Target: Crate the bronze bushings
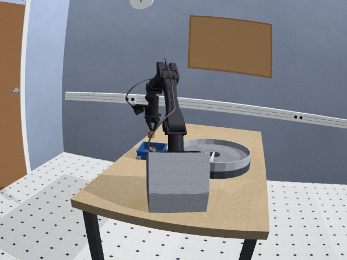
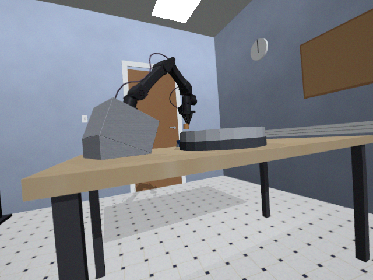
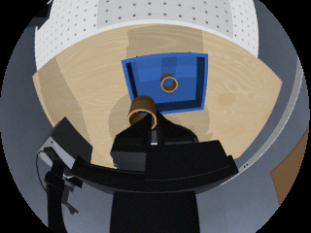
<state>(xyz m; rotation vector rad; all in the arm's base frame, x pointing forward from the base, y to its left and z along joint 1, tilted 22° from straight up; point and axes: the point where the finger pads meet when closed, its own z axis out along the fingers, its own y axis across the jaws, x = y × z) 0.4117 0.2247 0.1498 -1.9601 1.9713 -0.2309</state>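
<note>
The blue crate lies 13 cm below my hand, 3 cm ahead of it and 1 cm to the left of it. The rest, counted from my hand: grey turntable 35 cm to the right, 10 cm below, 2 cm ahead.
</note>
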